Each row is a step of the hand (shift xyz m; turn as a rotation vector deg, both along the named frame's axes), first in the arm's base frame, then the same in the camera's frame.
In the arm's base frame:
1: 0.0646 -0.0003 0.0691 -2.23 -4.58 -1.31
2: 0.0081 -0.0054 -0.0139 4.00 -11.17 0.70
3: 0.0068 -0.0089 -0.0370 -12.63 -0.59 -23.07
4: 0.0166 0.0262 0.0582 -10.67 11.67 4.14
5: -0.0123 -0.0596 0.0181 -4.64 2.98 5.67
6: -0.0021 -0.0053 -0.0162 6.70 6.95 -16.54
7: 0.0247 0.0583 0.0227 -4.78 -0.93 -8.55
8: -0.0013 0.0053 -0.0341 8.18 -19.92 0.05
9: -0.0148 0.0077 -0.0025 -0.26 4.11 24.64
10: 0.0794 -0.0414 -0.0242 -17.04 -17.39 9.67
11: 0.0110 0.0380 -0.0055 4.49 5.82 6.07
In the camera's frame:
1: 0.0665 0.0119 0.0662 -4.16 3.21 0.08
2: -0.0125 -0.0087 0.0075 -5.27 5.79 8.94
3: -0.0329 -0.0197 0.0046 -20.87 -7.67 -14.06
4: 0.0643 0.0104 0.0104 8.06 -0.09 -14.22
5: -0.0234 0.0552 0.0208 5.30 3.65 -4.60
6: -0.0162 -0.0054 -0.0017 -7.55 -17.60 -0.03
7: 0.0570 -0.0355 -0.0034 -8.17 -2.34 -4.95
8: -0.0238 -0.0234 -0.0088 -10.14 9.12 16.67
9: -0.0003 0.0004 -0.0169 21.68 12.33 1.47
10: -0.0280 -0.0247 0.0849 -6.01 25.02 -4.90
11: 0.0203 -0.0330 -0.0096 9.06 -2.19 1.98

